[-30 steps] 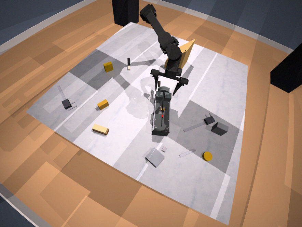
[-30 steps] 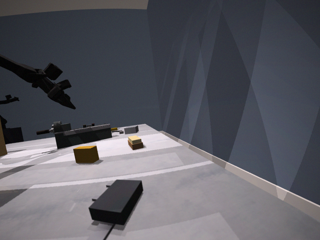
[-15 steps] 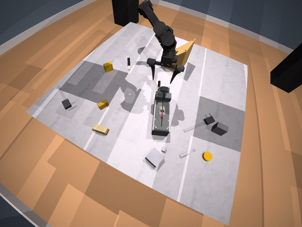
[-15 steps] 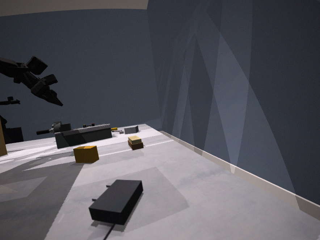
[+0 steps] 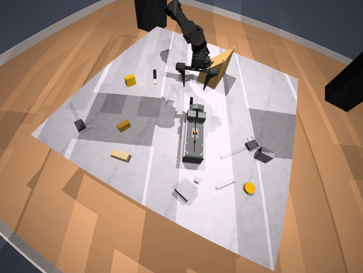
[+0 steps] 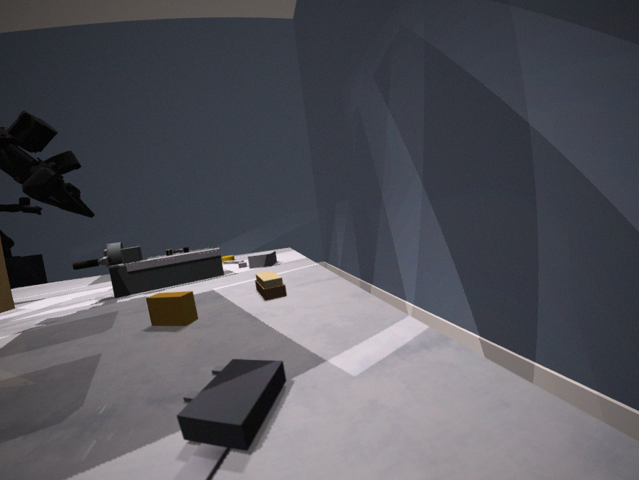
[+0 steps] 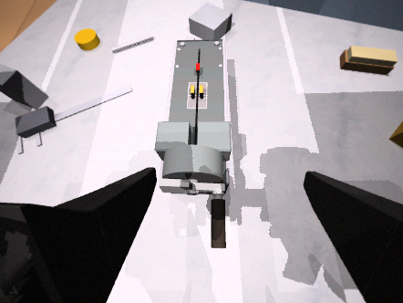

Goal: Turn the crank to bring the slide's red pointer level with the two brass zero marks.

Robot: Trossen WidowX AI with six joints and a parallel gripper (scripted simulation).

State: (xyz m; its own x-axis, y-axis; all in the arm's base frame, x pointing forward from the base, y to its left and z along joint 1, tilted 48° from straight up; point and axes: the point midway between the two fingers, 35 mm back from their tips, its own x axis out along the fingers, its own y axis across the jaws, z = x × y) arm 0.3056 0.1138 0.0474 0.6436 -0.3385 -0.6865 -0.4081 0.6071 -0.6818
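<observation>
The dark brown crank handle is 2 cm behind my gripper tip, 1 cm to the right of it and 11 cm below it. Also, from my gripper tip: tan block 39 cm ahead, 15 cm to the right, 18 cm below; then yellow cube 1 cm behind, 42 cm to the right, 17 cm below; then red pointer 17 cm ahead, 12 cm to the left, 12 cm below.
</observation>
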